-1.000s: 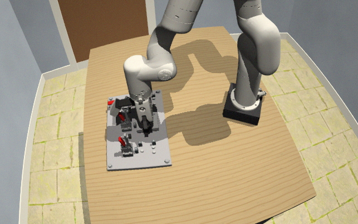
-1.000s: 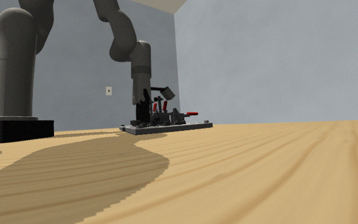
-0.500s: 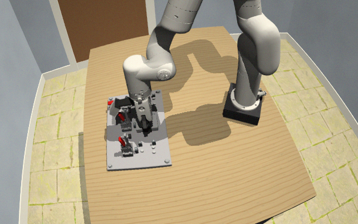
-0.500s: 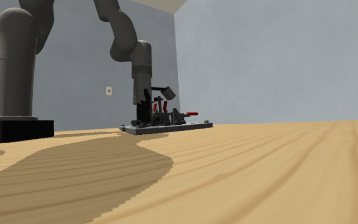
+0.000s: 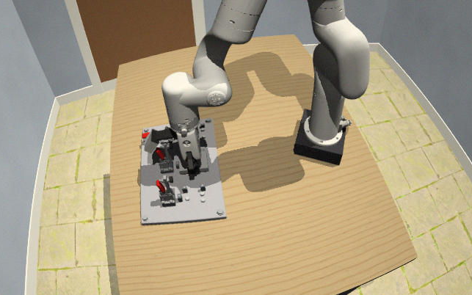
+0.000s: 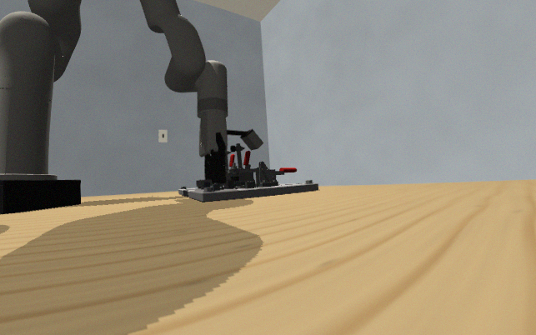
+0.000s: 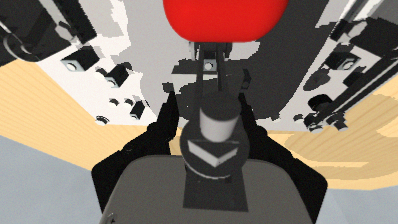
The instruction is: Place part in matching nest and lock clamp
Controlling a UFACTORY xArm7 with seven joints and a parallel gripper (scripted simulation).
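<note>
Right now the flat grey part is 10 mm below my hand. Also, from my hand: grey fixture plate: 50 mm ahead, 40 mm below.
</note>
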